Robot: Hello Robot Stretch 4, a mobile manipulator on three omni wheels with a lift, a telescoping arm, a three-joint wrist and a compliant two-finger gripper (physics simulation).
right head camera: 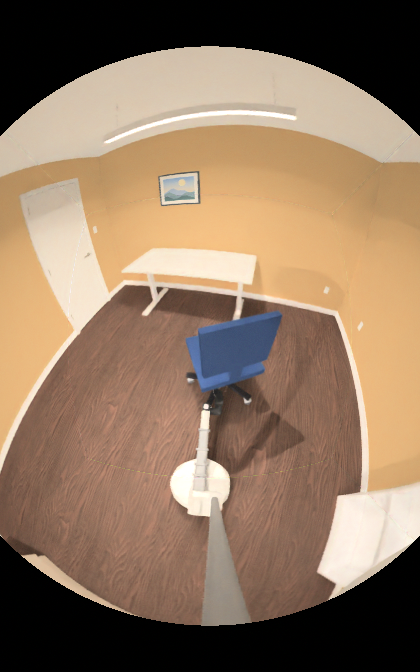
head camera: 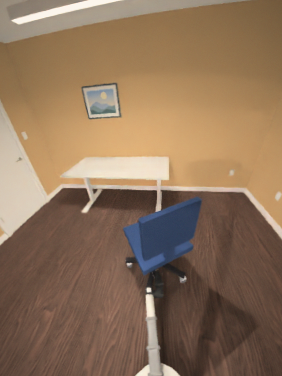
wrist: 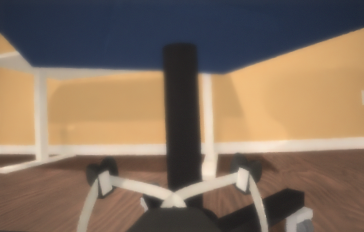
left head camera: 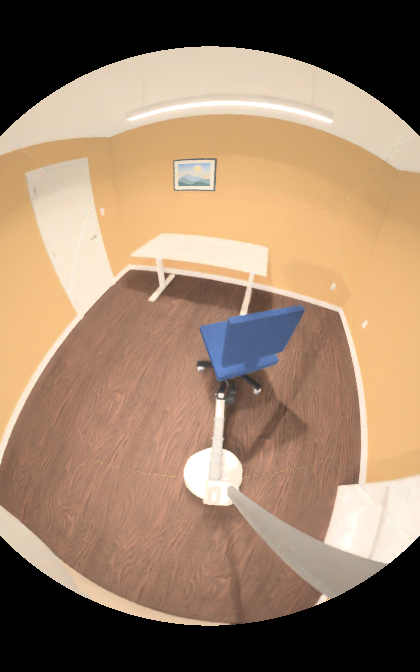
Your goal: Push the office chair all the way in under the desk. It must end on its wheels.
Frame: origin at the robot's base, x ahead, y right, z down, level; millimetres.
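Seen in the pictures: gripper, between the fingertips: (wrist: 174, 167).
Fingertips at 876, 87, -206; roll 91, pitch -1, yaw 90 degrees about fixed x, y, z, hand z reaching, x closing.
Observation:
A point is followed by its place in that frame, as x, y, z.
The blue office chair (head camera: 170, 230) @[719, 174, -783] (left head camera: 262, 337) (right head camera: 240, 345) stands upright on its wheels, in front of the desk's right end and apart from it, with its backrest towards me. The white desk (head camera: 125, 167) @[2017, -204, -694] (left head camera: 205, 250) (right head camera: 195, 263) stands by the back wall; its legs show beyond the chair in the wrist view. My gripper (wrist: 174, 167) @[876, 87, -206] is open, low under the blue seat. The chair's black column (wrist: 182, 115) @[924, 100, -264] stands upright just ahead, in line with the gap between the fingertips. Whether it touches the gripper I cannot tell. The seat hides the fingers in the head views.
My arm (head camera: 152, 325) @[355, 5, -305] (left head camera: 217, 435) (right head camera: 202, 440) reaches forward from the round white base (left head camera: 195, 472) (right head camera: 180, 482). A chair leg with a caster (wrist: 300, 220) @[1075, 350, -31] is at the lower right. A door (left head camera: 67, 225) (right head camera: 57, 250) is at the left. A white object (left head camera: 350, 515) (right head camera: 345, 535) is at the right rear.

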